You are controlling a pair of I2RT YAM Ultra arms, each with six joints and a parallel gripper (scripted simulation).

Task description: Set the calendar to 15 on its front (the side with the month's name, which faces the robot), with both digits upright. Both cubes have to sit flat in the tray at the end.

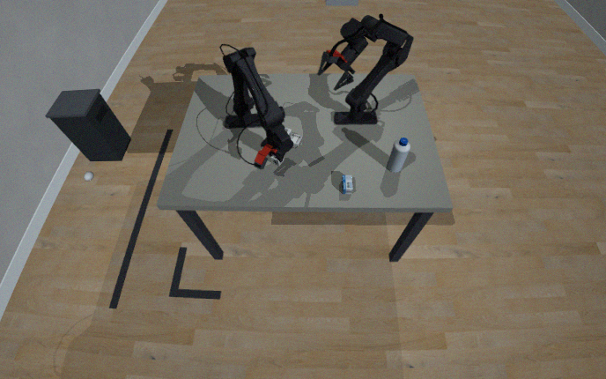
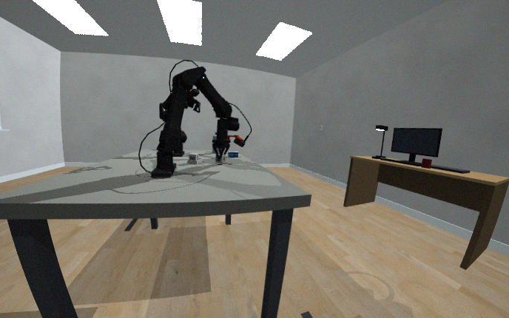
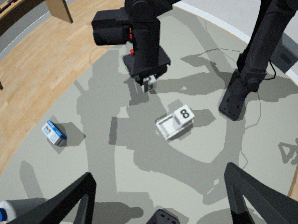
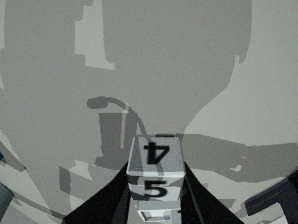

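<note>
The white digit cube is 140 mm behind my right hand, 30 mm to the left of it and 10 mm below it. Also, from my right hand: white calendar tray: 130 mm behind, 50 mm to the left, 30 mm below.
</note>
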